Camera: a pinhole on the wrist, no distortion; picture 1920 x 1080 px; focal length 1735.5 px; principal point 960.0 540.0 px. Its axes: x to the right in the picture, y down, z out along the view. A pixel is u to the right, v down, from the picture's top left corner.
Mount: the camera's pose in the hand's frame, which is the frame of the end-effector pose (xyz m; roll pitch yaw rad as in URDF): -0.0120 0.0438 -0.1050 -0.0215 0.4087 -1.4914
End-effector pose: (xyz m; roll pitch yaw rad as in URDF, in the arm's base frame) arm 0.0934 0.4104 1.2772 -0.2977 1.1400 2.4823
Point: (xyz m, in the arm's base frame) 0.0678 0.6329 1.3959
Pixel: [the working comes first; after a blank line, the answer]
In the camera's frame: 0.1335 -0.0574 0.3197

1684.6 228.6
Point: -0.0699 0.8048 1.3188
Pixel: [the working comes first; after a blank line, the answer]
In the camera's frame: 0.1780 0.0902 0.4949

1584.3 856.3
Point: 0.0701 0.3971 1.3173
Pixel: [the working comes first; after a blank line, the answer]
In the camera's frame: -0.0306 -0.0252 0.1357

568.7 217.7
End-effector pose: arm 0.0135 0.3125 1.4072 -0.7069 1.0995 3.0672
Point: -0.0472 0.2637 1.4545
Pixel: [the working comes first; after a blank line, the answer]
In the camera's frame: -0.0316 -0.0125 0.1980

682.8 430.1
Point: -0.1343 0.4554 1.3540
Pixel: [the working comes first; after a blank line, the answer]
In the camera's frame: 0.1674 0.1092 0.1929

outside the picture
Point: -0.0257 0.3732 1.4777
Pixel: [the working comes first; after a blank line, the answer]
In the camera's frame: 0.0717 -0.0450 0.1625

1726.0 59.1
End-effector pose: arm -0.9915 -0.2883 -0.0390 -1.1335 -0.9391 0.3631
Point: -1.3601 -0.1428 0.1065
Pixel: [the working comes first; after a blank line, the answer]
In the camera's frame: 0.0085 -0.0724 0.5289

987.9 302.3
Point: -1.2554 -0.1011 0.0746
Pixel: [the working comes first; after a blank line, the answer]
In the camera's frame: -0.0624 -0.0221 0.4504

719.7 454.7
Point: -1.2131 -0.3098 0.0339
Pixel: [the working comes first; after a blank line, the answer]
In the camera's frame: 0.0934 -0.0796 0.3109

1481.0 95.8
